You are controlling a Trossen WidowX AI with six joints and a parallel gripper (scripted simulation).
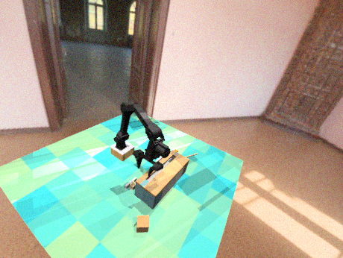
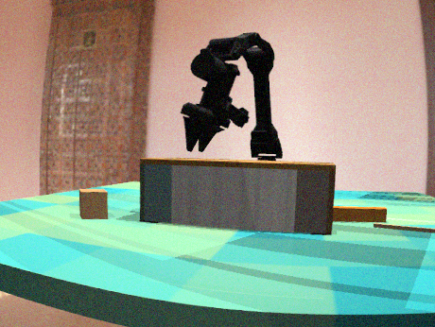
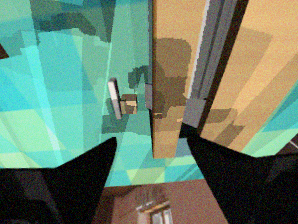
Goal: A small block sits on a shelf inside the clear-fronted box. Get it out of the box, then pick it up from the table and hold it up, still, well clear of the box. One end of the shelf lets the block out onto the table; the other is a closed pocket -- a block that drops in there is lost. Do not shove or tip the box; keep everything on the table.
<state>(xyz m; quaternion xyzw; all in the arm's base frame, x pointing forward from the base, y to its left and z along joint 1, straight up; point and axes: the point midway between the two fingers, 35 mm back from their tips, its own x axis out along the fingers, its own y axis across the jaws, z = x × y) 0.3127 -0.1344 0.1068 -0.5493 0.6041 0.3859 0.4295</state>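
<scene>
Right now my gripper tip is 40 mm past the tan block, 30 mm to the left of it and 130 mm above it. Round my gripper tip: box: 50 mm ahead, 120 mm to the left, 80 mm below; then brown cube: 150 mm ahead, 190 mm to the right, 120 mm below; then orange bar: 10 mm ahead, 340 mm to the left, 130 mm below.
</scene>
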